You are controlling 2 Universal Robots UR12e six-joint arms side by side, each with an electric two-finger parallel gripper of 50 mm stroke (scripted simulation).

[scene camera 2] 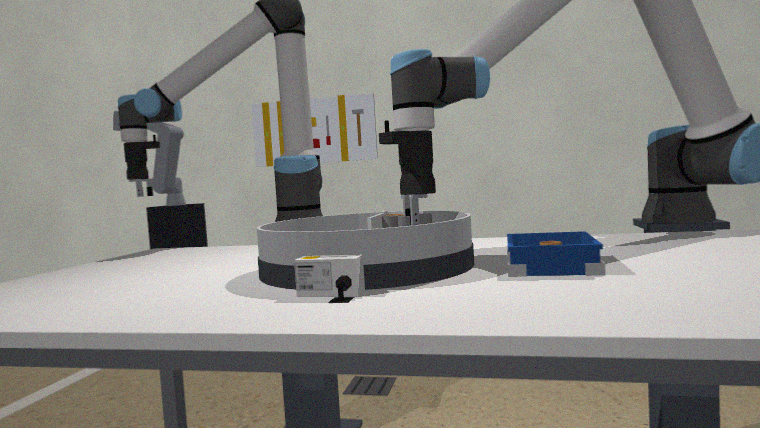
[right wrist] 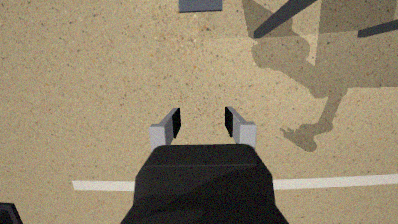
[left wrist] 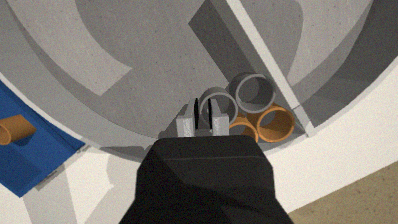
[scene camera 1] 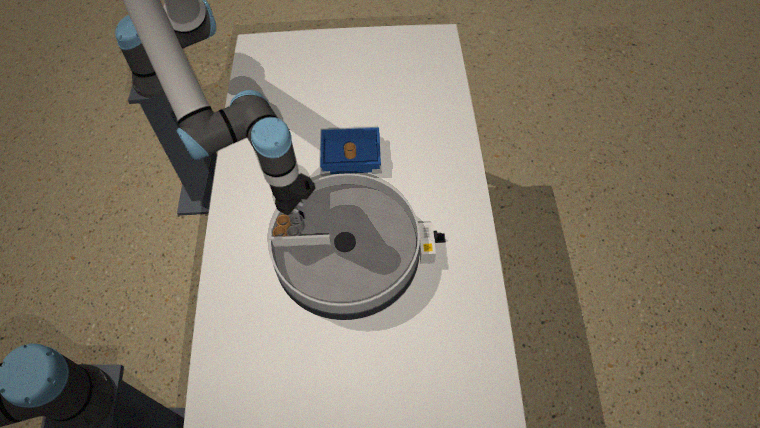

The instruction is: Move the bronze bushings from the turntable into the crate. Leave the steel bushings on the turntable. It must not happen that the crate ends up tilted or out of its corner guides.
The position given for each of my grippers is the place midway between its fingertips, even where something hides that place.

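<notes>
Blue crate (scene camera 2: 541, 260), (scene camera 1: 367, 140); out of frame in the right wrist view. Bronze bushing (left wrist: 282, 125). Steel bushing (left wrist: 267, 91). Left gripper, mine (scene camera 2: 411, 224), (left wrist: 203, 107). My right gripper (scene camera 2: 145, 196), (right wrist: 202, 116).
</notes>
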